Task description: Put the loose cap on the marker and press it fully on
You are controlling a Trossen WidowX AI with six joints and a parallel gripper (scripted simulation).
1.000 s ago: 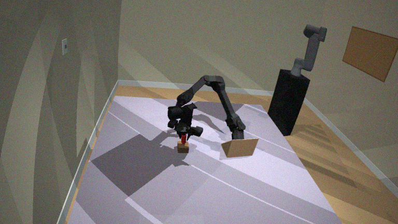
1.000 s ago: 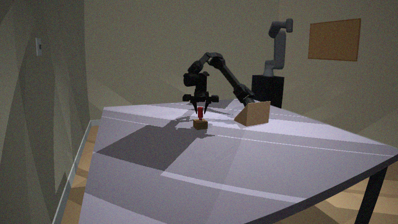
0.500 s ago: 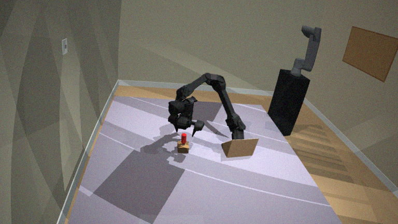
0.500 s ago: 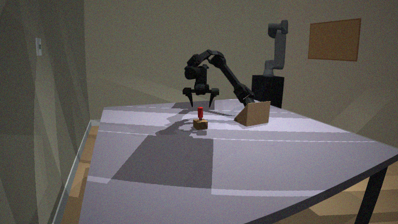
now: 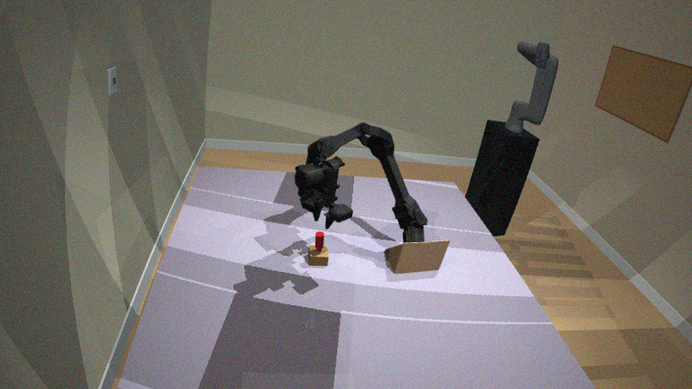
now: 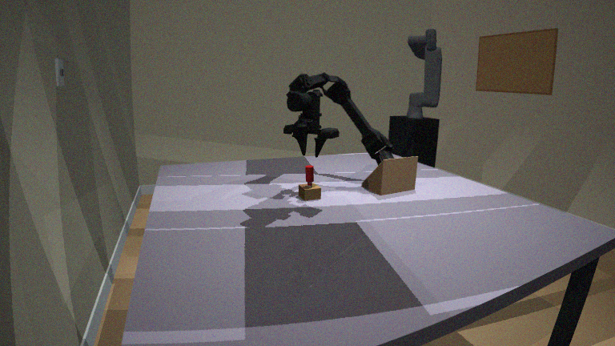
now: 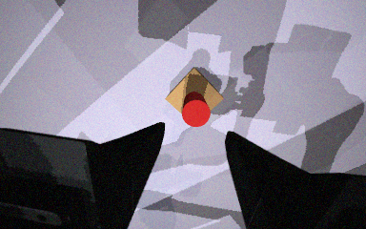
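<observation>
The red cap lies 6 cm below my gripper tip. Round my gripper tip: brown holder block: 13 cm below.
</observation>
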